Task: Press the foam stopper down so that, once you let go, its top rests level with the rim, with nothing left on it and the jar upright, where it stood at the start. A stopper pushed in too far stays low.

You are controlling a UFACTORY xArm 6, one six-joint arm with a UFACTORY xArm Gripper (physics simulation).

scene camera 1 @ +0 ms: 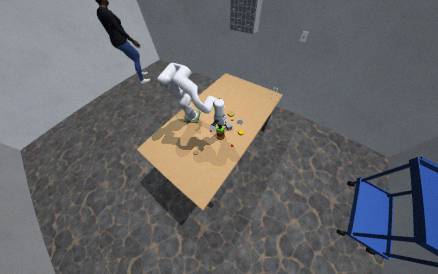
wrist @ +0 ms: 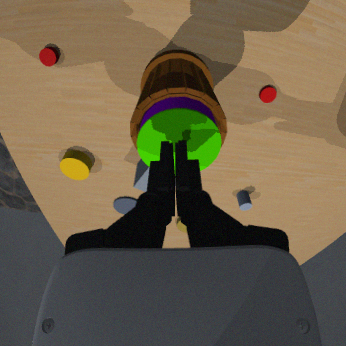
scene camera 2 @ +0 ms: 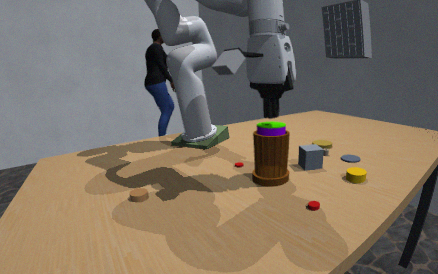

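Note:
The brown, barrel-like jar [scene camera 1: 220,135] [scene camera 2: 271,157] [wrist: 177,75] stands upright on the table [scene camera 1: 175,160] [scene camera 2: 65,220]. The foam stopper [scene camera 2: 271,131] [wrist: 210,145], with a green top and purple side, sits in its mouth. A band of purple side shows above the rim, so its top stands higher than the rim. My gripper [scene camera 2: 271,116] [wrist: 174,156] is shut and empty, pointing down over the stopper. In scene camera 2 a small gap shows between the fingertips and the green top. No loose thing shows on the stopper.
A blue-grey cube [scene camera 2: 310,157] stands close beside the jar. Around are a yellow disc [scene camera 2: 356,175] [wrist: 75,168], two red discs [scene camera 2: 239,164] [scene camera 2: 313,205], a tan disc [scene camera 2: 139,195], a flat blue-grey disc [scene camera 2: 350,158], an olive disc [scene camera 2: 322,144] and a small grey cylinder [wrist: 244,200].

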